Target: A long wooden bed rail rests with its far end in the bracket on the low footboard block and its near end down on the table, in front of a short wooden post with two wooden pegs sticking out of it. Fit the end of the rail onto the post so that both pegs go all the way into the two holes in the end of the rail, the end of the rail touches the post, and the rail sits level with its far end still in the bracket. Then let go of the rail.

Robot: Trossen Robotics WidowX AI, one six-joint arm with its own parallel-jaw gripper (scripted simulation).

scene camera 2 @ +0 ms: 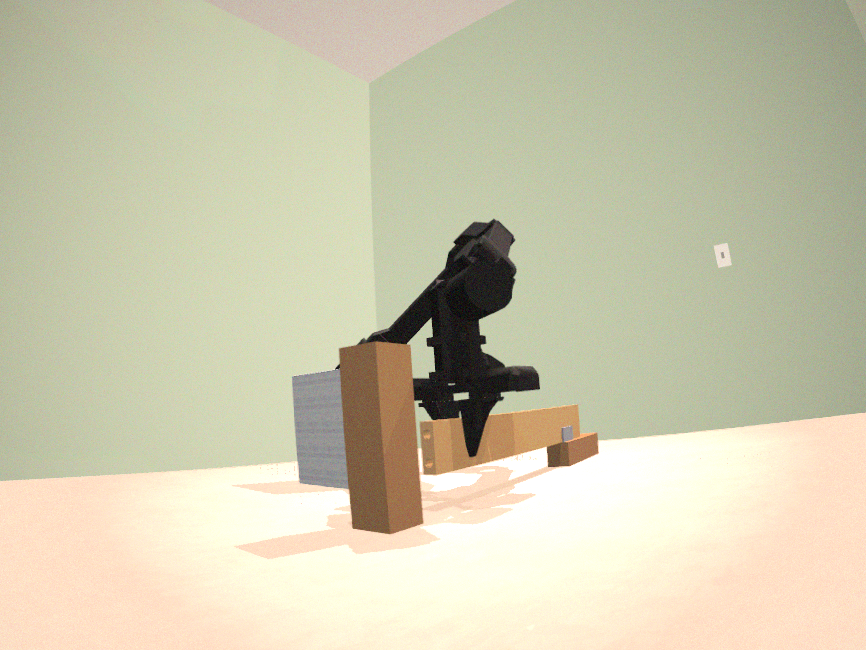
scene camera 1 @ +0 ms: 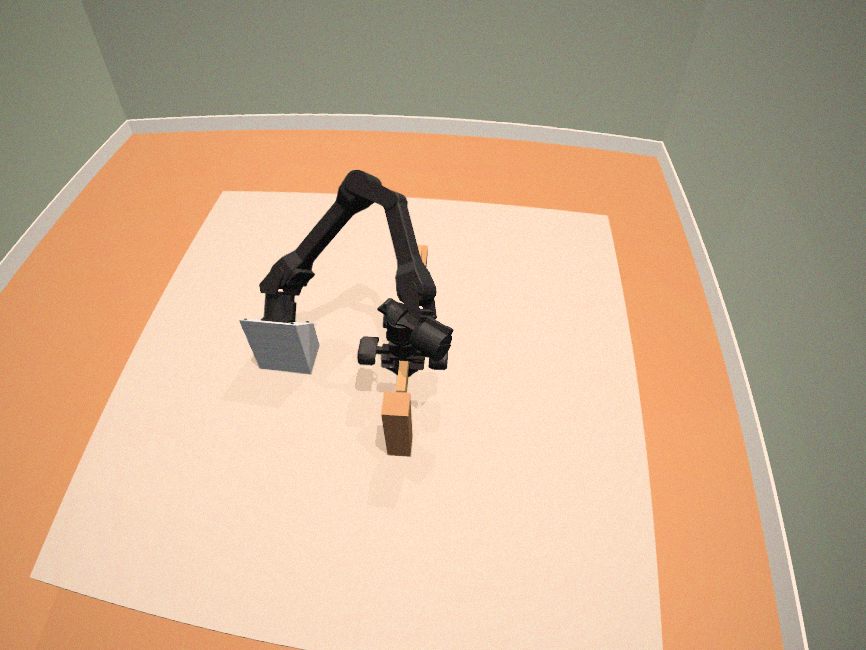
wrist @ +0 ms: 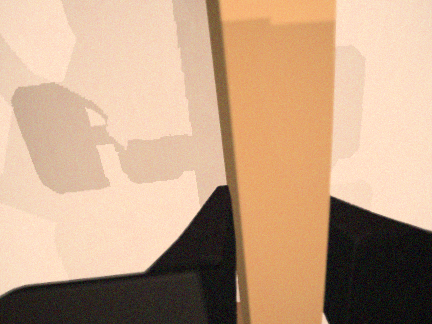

Labels:
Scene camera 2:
my gripper: 465,456
wooden bed rail: 443,449
wooden post: 384,483
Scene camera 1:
my gripper: 404,374
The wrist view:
my gripper: 252,192
wooden bed rail: 274,75

